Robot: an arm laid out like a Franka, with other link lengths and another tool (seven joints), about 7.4 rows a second.
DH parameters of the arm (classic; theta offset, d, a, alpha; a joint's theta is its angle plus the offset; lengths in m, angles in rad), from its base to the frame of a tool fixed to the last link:
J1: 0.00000 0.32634 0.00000 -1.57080
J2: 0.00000 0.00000 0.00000 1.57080
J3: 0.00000 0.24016 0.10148 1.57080
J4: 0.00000 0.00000 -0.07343 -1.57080
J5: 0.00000 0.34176 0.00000 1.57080
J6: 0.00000 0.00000 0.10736 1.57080
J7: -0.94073 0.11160 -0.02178 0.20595
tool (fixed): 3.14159 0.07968 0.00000 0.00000
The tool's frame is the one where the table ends.
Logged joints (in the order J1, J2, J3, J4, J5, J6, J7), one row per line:
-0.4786 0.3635 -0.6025 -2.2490 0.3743 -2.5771 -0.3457
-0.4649 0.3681 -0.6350 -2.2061 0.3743 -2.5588 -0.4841
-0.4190 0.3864 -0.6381 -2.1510 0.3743 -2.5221 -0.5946
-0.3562 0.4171 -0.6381 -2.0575 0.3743 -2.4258 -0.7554
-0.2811 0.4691 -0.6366 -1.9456 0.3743 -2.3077 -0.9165
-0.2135 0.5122 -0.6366 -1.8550 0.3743 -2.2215 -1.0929
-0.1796 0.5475 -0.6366 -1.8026 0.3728 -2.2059 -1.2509
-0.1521 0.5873 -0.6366 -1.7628 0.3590 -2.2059 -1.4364
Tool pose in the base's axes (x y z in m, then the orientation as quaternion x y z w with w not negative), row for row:
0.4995 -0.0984 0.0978 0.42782 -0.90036 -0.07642 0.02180
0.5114 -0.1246 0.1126 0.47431 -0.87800 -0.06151 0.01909
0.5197 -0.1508 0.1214 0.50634 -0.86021 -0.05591 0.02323
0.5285 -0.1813 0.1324 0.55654 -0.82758 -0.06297 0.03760
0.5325 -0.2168 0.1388 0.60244 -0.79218 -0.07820 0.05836
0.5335 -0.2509 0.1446 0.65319 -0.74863 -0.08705 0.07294
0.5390 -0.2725 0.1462 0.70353 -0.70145 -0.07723 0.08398
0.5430 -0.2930 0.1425 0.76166 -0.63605 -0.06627 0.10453
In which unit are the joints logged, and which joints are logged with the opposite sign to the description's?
The joints are logged in radians. Opposite sign: J1, J6.
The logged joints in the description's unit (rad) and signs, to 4 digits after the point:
0.4786 0.3635 -0.6025 -2.2490 0.3743 2.5771 -0.3457
0.4649 0.3681 -0.6350 -2.2061 0.3743 2.5588 -0.4841
0.4190 0.3864 -0.6381 -2.1510 0.3743 2.5221 -0.5946
0.3562 0.4171 -0.6381 -2.0575 0.3743 2.4258 -0.7554
0.2811 0.4691 -0.6366 -1.9456 0.3743 2.3077 -0.9165
0.2135 0.5122 -0.6366 -1.8550 0.3743 2.2215 -1.0929
0.1796 0.5475 -0.6366 -1.8026 0.3728 2.2059 -1.2509
0.1521 0.5873 -0.6366 -1.7628 0.3590 2.2059 -1.4364

